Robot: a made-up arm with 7 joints. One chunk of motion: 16 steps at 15 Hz.
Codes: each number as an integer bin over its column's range. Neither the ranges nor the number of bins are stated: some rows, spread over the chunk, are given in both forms.
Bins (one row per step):
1: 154 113 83 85 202 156 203
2: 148 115 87 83 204 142 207
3: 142 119 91 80 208 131 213
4: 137 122 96 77 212 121 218
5: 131 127 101 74 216 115 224
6: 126 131 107 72 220 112 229
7: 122 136 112 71 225 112 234
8: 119 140 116 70 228 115 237
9: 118 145 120 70 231 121 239
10: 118 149 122 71 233 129 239
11: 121 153 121 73 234 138 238
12: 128 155 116 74 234 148 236
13: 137 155 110 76 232 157 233
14: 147 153 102 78 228 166 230
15: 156 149 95 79 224 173 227
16: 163 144 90 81 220 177 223
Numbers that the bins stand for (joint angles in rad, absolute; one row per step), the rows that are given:
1: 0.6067 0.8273 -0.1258 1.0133 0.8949 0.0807 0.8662
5: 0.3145 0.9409 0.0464 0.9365 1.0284 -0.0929 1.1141
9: 0.1493 1.0871 0.2282 0.9086 1.1713 -0.0675 1.2911
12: 0.2764 1.1682 0.1900 0.9365 1.1999 0.0468 1.2557
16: 0.7211 1.0789 -0.0588 0.9854 1.0665 0.1696 1.1023
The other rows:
2: 0.5305 0.8435 -0.0875 0.9994 0.9140 0.0214 0.9134
3: 0.4542 0.8760 -0.0493 0.9784 0.9521 -0.0252 0.9842
4: 0.3907 0.9004 -0.0014 0.9575 0.9902 -0.0675 1.0433
6: 0.2509 0.9734 0.1038 0.9226 1.0665 -0.1056 1.1731
7: 0.2001 1.0140 0.1517 0.9156 1.1141 -0.1056 1.2321
8: 0.1620 1.0465 0.1900 0.9086 1.1427 -0.0929 1.2675
10: 0.1493 1.1195 0.2474 0.9156 1.1904 -0.0336 1.2911
11: 0.1874 1.1520 0.2378 0.9296 1.1999 0.0045 1.2793
13: 0.3907 1.1682 0.1325 0.9505 1.1808 0.0849 1.2203
14: 0.5178 1.1520 0.0560 0.9645 1.1427 0.1231 1.1849
15: 0.6321 1.1195 -0.0110 0.9715 1.1046 0.1527 1.1495

